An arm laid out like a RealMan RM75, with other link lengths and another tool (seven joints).
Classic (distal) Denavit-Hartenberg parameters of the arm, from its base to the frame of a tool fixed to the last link. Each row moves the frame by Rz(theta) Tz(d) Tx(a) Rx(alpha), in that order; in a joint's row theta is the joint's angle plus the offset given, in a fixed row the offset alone. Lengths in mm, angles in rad.
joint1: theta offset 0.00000  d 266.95  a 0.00  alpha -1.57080
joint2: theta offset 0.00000  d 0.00  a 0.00  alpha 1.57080
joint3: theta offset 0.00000  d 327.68  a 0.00  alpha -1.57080
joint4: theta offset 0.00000  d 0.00  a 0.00  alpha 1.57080
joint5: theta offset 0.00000  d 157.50  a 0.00  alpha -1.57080
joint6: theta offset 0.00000  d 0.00  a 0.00  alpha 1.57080
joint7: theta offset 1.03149  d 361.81  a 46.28  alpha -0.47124
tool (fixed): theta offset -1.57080  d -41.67  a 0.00  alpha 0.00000
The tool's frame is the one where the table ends.
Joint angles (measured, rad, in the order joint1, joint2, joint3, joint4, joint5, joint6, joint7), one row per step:
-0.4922, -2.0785, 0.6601, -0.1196, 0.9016, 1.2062, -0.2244
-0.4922, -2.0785, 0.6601, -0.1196, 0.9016, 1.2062, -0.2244
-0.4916, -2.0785, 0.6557, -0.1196, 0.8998, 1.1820, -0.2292
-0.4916, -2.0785, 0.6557, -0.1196, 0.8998, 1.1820, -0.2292
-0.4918, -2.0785, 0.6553, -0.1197, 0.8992, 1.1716, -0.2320
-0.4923, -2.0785, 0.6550, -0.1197, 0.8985, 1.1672, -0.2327
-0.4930, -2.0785, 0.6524, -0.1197, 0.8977, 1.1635, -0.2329
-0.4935, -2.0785, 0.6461, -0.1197, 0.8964, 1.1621, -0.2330
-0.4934, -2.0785, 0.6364, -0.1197, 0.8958, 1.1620, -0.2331
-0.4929, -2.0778, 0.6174, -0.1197, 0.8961, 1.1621, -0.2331
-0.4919, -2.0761, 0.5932, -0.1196, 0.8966, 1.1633, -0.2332
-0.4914, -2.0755, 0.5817, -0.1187, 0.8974, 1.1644, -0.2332
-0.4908, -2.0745, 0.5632, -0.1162, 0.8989, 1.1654, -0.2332
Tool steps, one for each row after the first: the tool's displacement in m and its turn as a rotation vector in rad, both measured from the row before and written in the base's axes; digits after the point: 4 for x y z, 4 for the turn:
0.0000, 0.0000, 0.0000, 0.0000, 0.0000, 0.0000
-0.0077, 0.0013, -0.0024, -0.0080, -0.0009, 0.0248
0.0000, 0.0000, 0.0000, 0.0000, 0.0000, 0.0000
-0.0029, 0.0005, -0.0015, -0.0048, -0.0005, 0.0096
-0.0011, 0.0004, -0.0005, -0.0015, 0.0001, 0.0038
-0.0011, 0.0006, 0.0002, 0.0007, -0.0006, 0.0041
-0.0010, 0.0009, 0.0017, 0.0051, -0.0028, 0.0045
-0.0013, 0.0010, 0.0027, 0.0079, -0.0043, 0.0053
-0.0025, 0.0017, 0.0053, 0.0148, -0.0072, 0.0095
-0.0034, 0.0020, 0.0073, 0.0198, -0.0086, 0.0114
-0.0013, 0.0009, 0.0036, 0.0097, -0.0036, 0.0043
-0.0021, 0.0016, 0.0058, 0.0157, -0.0049, 0.0067

